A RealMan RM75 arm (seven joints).
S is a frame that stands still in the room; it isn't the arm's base.
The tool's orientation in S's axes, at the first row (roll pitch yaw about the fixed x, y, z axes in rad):
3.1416 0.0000 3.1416
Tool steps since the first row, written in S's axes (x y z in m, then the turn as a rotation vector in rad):
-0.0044 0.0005 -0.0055 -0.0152 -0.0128 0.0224
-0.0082 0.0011 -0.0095 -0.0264 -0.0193 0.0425
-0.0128 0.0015 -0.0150 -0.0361 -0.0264 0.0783
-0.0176 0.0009 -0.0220 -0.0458 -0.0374 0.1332
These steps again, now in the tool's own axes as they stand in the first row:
0.0044 0.0005 0.0055 0.0152 -0.0128 -0.0224
0.0082 0.0011 0.0095 0.0264 -0.0193 -0.0425
0.0128 0.0015 0.0150 0.0361 -0.0264 -0.0783
0.0176 0.0009 0.0220 0.0458 -0.0374 -0.1332

